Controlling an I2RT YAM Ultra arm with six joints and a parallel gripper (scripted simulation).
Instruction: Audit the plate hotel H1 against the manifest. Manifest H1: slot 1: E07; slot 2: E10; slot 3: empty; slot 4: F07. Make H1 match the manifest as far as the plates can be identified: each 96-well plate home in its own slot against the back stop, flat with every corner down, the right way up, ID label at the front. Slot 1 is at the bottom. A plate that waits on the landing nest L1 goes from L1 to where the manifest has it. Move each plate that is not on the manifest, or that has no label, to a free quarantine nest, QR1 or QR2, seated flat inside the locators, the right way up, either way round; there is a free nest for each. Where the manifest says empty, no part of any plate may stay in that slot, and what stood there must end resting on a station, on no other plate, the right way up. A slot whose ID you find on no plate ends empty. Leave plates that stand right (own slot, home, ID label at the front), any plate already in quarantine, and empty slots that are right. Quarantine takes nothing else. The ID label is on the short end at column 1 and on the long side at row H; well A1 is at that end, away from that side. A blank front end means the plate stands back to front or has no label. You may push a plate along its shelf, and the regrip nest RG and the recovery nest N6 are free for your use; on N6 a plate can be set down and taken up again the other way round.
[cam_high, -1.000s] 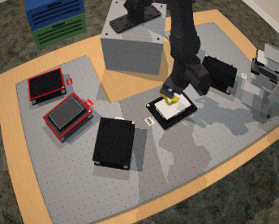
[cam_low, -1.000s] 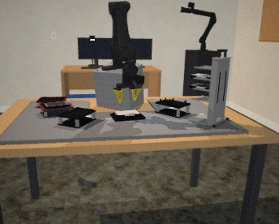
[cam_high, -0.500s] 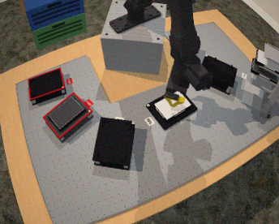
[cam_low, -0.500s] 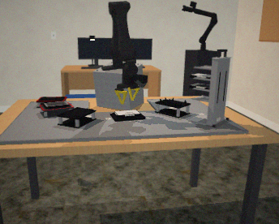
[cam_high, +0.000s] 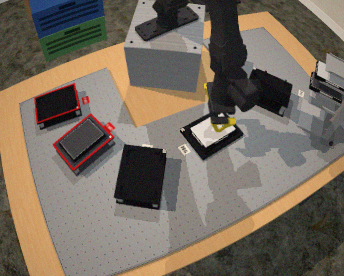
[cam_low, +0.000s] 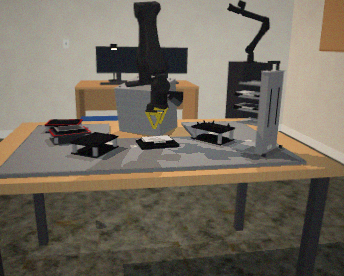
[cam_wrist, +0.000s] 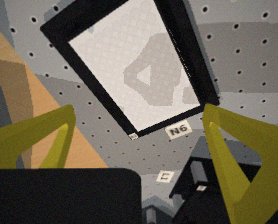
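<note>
The flat black recovery nest N6 lies 8 cm below my hand. Also, from my hand: A1 mark: 28 cm to the left, 11 cm behind, 3 cm below; then black regrip nest RG: 27 cm to the left, 3 cm below, 2 cm behind; then black landing nest L1: 26 cm to the right, 4 cm below, 2 cm ahead.
</note>
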